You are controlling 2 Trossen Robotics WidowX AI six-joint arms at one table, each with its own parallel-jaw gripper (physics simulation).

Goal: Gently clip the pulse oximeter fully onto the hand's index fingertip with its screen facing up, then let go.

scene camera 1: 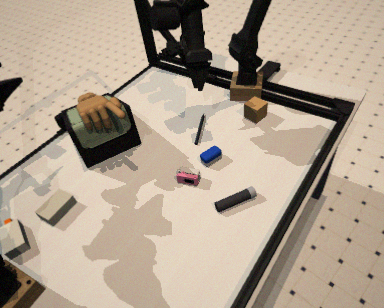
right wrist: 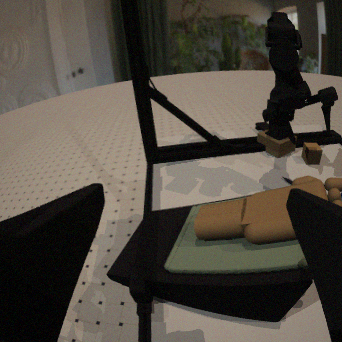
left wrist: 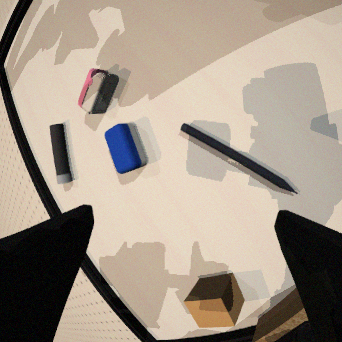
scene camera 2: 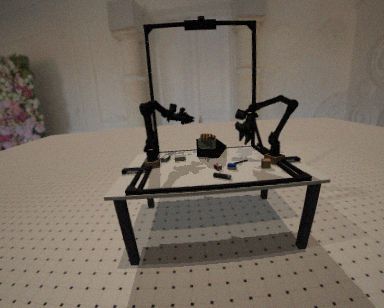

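Observation:
The pulse oximeter lies on its side on the table, its pink shell and dark screen facing scene camera 1, its black half away from it. The tan hand rests on a green pad on a black sloped stand, fingers toward the table's middle; nothing is clipped on its visible fingers. My left gripper is open and empty, high above the table near the pen. My right gripper is open and empty, above and behind the hand's wrist end.
A blue block lies beside the oximeter, with a dark pen and a black cylinder with a grey end nearby. A wooden cube stands by the left arm's base. Grey blocks lie at the left.

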